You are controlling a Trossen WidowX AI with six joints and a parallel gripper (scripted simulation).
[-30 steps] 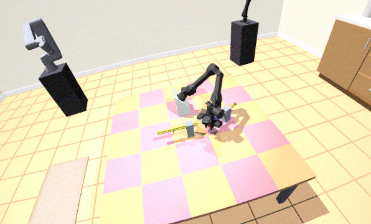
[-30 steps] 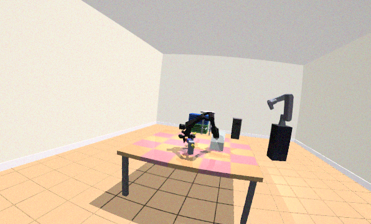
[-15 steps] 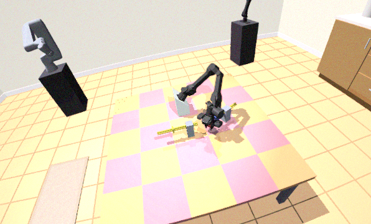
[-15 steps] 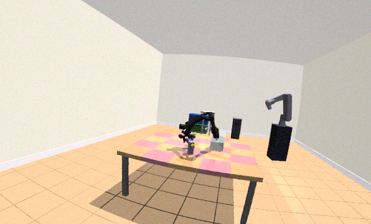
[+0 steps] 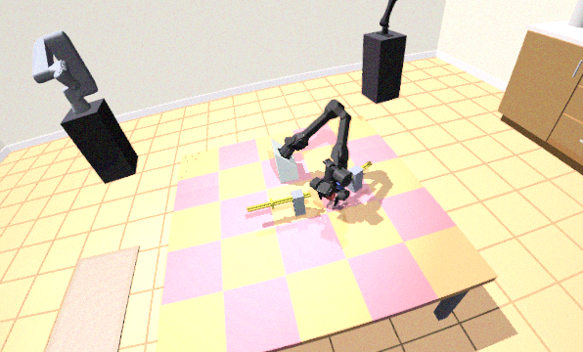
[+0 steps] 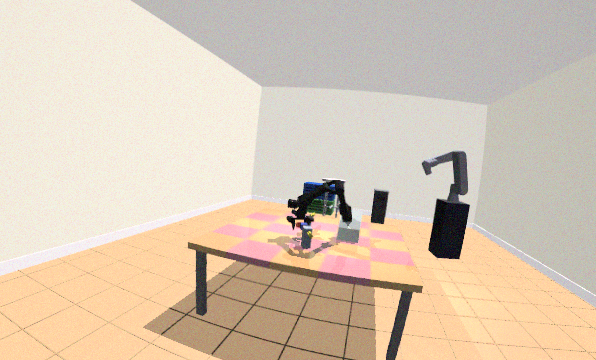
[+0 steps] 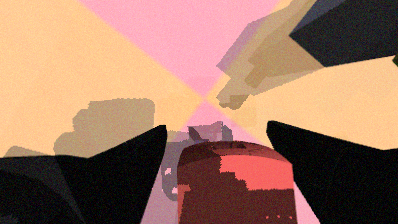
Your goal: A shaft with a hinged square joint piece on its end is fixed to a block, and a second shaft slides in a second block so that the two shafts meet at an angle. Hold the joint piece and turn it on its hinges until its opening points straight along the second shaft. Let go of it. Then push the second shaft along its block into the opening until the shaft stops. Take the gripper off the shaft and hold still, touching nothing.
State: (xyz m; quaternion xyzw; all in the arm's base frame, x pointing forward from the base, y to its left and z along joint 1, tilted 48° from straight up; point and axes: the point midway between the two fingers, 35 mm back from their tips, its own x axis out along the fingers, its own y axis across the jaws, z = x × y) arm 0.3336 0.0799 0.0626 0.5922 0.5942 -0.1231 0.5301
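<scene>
Right now my gripper tip is 1 cm past the dark red joint piece, 2 cm to the right of it and 4 cm below it.
</scene>
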